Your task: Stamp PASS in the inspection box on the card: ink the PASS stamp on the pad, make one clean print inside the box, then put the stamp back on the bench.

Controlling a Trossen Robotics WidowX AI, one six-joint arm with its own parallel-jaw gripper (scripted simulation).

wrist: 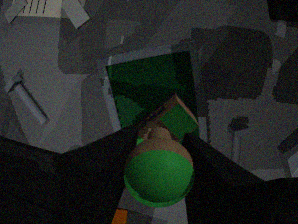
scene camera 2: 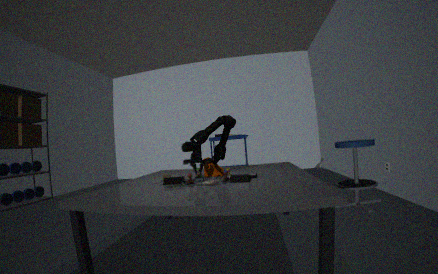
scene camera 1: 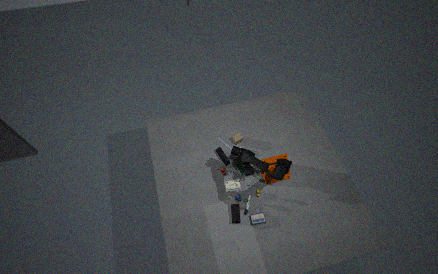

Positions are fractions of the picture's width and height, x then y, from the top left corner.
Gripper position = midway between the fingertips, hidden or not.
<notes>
In view: the gripper (wrist: 0.54,0.61), a green-knobbed stamp (wrist: 0.54,0.77) and a green ink pad (wrist: 0.45,0.37).
</notes>
